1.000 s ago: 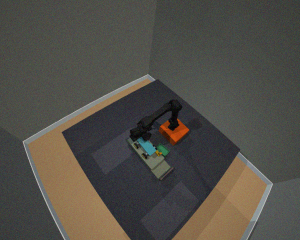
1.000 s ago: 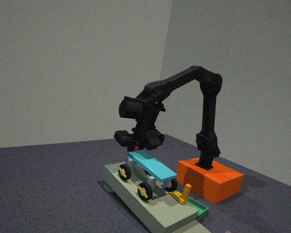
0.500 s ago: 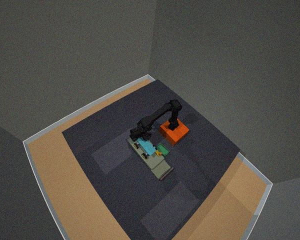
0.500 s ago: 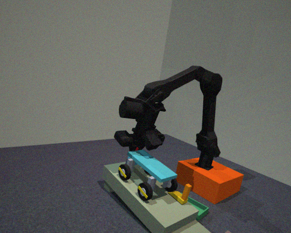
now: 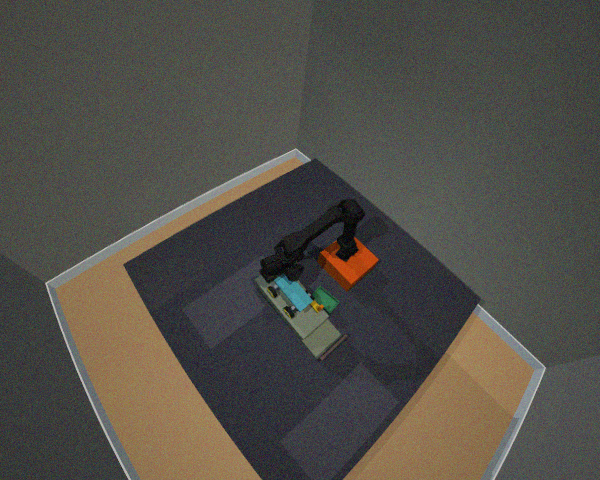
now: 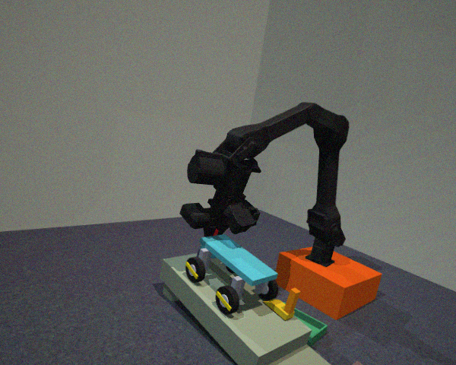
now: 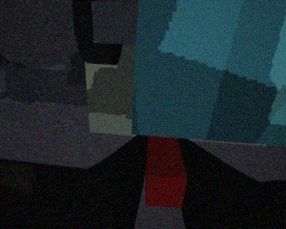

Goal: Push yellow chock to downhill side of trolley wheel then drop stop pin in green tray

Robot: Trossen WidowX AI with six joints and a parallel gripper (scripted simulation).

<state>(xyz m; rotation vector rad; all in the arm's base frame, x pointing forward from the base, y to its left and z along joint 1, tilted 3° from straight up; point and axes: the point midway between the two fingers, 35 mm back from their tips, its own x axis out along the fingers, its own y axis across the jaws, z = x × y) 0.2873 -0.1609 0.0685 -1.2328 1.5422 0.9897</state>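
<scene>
My gripper tip is 1 cm short of the yellow chock, 21 cm to the right of it and 5 cm above it. Also, from my gripper tip: red-headed stop pin right at my gripper tip; then trolley 4 cm ahead, 10 cm to the left, 2 cm below; then green tray 7 cm behind, 22 cm to the left, 14 cm below.
</scene>
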